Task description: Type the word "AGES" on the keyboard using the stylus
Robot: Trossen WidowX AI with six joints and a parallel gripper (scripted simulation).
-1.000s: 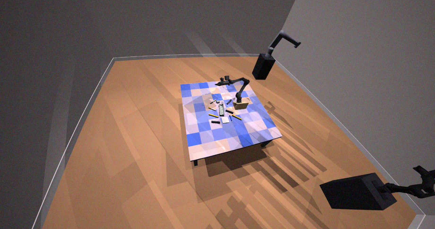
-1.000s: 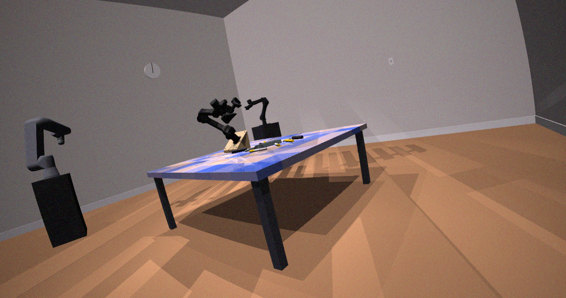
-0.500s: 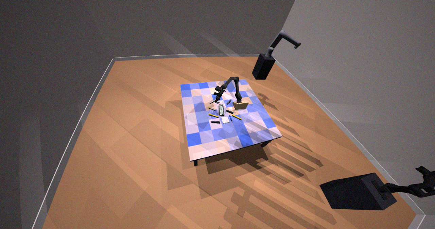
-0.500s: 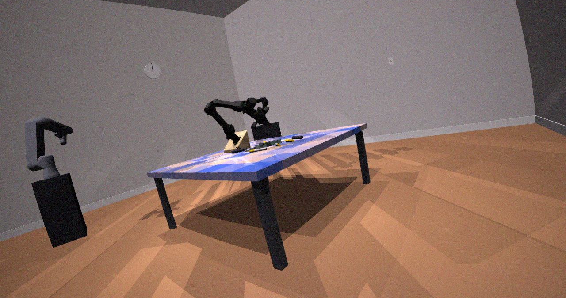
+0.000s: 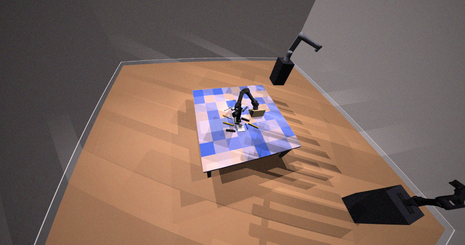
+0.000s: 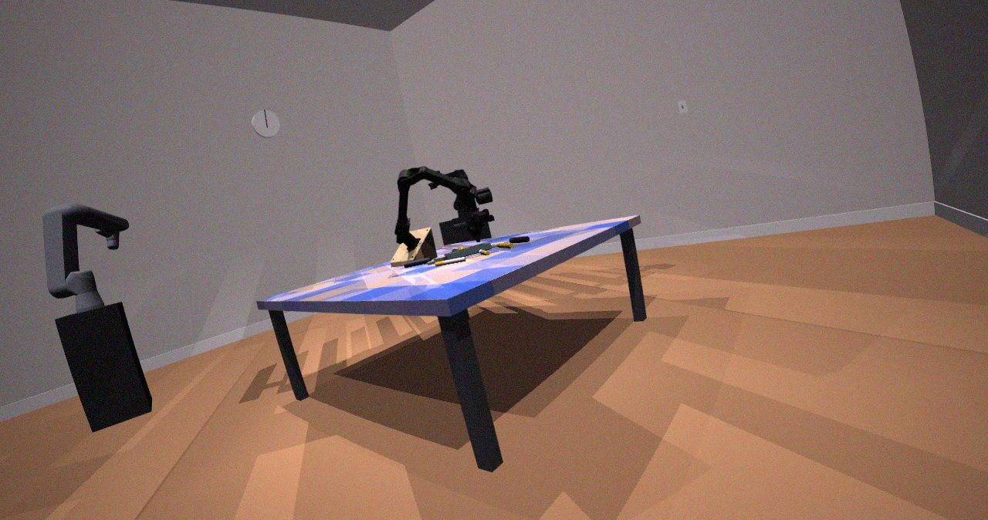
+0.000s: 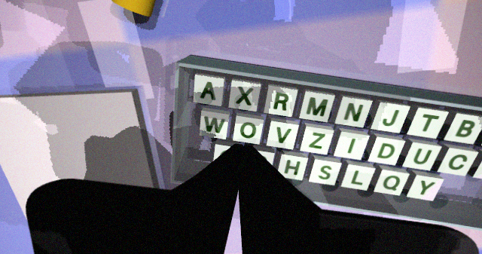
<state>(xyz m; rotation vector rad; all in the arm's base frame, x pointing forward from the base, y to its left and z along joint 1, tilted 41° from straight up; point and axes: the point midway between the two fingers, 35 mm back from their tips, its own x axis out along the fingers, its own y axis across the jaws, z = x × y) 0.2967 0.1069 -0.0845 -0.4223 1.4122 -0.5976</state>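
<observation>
My gripper tip is 12 cm to the right of the blue stylus, 12 cm past it and 3 cm above it. Round my gripper tip: white pad (11 cm to the left, 4 cm below, 3 cm behind).
</observation>
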